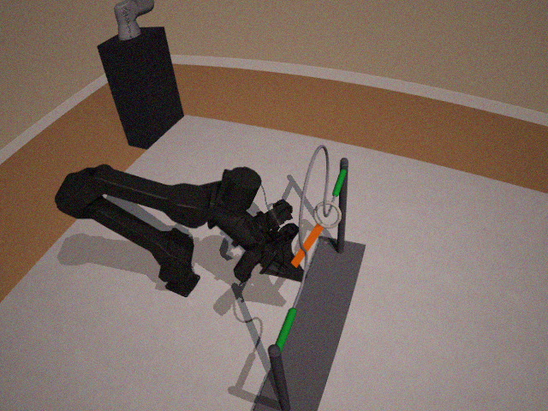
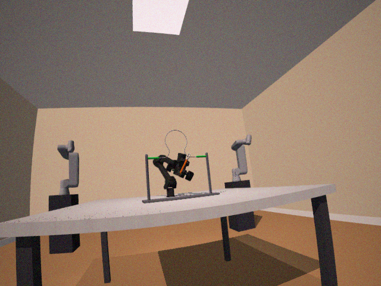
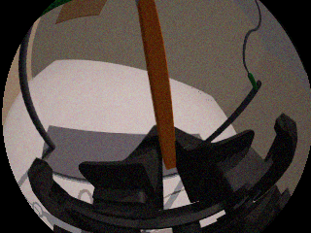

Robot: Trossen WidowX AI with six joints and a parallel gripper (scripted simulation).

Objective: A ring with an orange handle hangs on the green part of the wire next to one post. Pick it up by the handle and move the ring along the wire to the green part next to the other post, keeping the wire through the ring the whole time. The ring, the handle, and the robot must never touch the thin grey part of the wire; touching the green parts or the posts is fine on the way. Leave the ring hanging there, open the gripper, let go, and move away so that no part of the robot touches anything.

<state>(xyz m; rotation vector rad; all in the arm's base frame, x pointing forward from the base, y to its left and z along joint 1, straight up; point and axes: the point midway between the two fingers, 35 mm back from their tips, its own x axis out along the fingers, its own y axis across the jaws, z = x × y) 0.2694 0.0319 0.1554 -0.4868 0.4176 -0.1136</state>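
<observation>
The ring with orange handle lies 8 cm above my gripper tip and 4 cm to the left of it.
</observation>
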